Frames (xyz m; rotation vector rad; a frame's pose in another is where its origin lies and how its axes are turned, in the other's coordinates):
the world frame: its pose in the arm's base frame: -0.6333 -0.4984 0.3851 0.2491 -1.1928 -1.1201
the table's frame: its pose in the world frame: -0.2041 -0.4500 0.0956 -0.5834 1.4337 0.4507
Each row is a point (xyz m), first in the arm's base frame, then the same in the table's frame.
Working: the arm's base frame: its pose in the table's frame: 0.4992 0.9548 0.0981 -0.2302 -0.3566 0.5635

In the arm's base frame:
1: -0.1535 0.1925 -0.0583
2: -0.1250 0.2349 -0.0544
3: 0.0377 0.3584 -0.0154
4: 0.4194 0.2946 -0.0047
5: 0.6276 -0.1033 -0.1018
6: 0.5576 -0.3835 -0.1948
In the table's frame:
1: 0.3091 1.0208 -0.0552
2: 0.3097 1.0720 -0.0571
3: 0.3634 1.2687 -0.0164
4: 0.6901 1.4302 0.1144
5: 1.0821 1.2078 0.2035
6: 1.1974 0.9277 0.1863

